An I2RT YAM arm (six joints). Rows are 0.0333 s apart.
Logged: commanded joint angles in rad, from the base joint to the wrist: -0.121 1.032 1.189 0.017 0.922 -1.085; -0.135 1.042 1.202 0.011 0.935 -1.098; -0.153 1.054 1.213 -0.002 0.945 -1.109; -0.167 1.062 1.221 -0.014 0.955 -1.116; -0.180 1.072 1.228 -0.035 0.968 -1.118; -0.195 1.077 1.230 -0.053 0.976 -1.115; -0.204 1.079 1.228 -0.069 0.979 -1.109; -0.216 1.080 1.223 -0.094 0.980 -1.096; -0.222 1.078 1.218 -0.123 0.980 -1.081; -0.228 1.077 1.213 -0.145 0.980 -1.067; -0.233 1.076 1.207 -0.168 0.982 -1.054; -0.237 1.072 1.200 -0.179 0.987 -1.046; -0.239 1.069 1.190 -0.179 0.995 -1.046; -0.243 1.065 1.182 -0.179 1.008 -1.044
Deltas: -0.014 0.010 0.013 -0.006 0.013 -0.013; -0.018 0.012 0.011 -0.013 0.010 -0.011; -0.014 0.008 0.008 -0.012 0.010 -0.007; -0.013 0.010 0.007 -0.021 0.013 -0.002; -0.015 0.005 0.002 -0.018 0.008 0.003; -0.009 0.002 -0.002 -0.016 0.003 0.006; -0.012 0.001 -0.005 -0.025 0.001 0.013; -0.006 -0.002 -0.005 -0.029 0.000 0.015; -0.006 -0.001 -0.005 -0.022 0.000 0.014; -0.005 -0.001 -0.006 -0.023 0.002 0.013; -0.004 -0.004 -0.007 -0.011 0.005 0.008; -0.002 -0.003 -0.010 0.000 0.008 0.000; -0.004 -0.004 -0.008 0.000 0.013 0.002
